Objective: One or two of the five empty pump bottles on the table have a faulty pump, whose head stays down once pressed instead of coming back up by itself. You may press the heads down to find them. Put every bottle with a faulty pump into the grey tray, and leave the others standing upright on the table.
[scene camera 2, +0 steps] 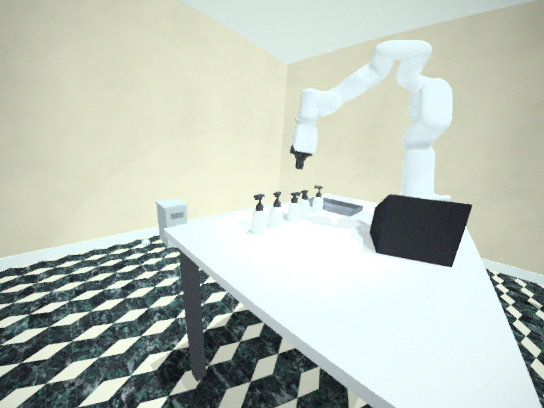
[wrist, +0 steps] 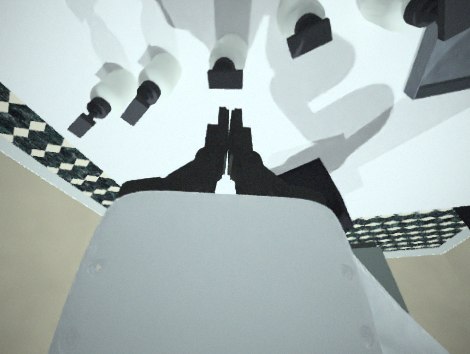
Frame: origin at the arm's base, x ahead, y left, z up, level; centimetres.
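Seen in the pictures: gripper, between the fingertips: [scene camera 2: 298, 169] [wrist: 228, 124]; arm's base, origin of its link: [scene camera 2: 415, 206].
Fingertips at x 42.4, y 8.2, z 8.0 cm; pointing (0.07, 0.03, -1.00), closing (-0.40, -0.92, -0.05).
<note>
Offsets run from my fingertips to a thing's middle. "*": to the spot under its first point. Level surfaces: height alone.
Five white pump bottles with black heads stand upright in a row on the table: the first {dz -15.6, dx +0.1, dy +21.9 cm} [scene camera 2: 258, 223], second {dz -15.6, dx -0.2, dy +12.9 cm} [scene camera 2: 275, 218], third {dz -16.2, dx -0.6, dy +1.5 cm} [scene camera 2: 293, 212], fourth {dz -16.3, dx +1.0, dy -8.7 cm} [scene camera 2: 304, 207] and fifth {dz -15.6, dx -0.2, dy -20.2 cm} [scene camera 2: 318, 204], from left to right in the scene view. The third and fourth heads sit low on their collars; the first, second and fifth show a stem. In the wrist view a bottle {* dz -14.8, dx +1.3, dy +0.7 cm} [wrist: 227, 49] stands just beyond the fingertips. My gripper [scene camera 2: 299, 167] [wrist: 228, 124] is shut and empty, above the bottles and touching none. The grey tray {dz -21.1, dx -0.7, dy -37.6 cm} [scene camera 2: 342, 206] [wrist: 440, 92] lies beside the row's right end, partly cut off in the wrist view.
A large black box [scene camera 2: 420, 231] appears at the right of the white table {dz -22.6 cm} [scene camera 2: 310, 280] in the scene view. A dark block [wrist: 320, 190] shows right of the gripper in the wrist view. A small grey cabinet [scene camera 2: 171, 212] stands beyond the table's left corner.
</note>
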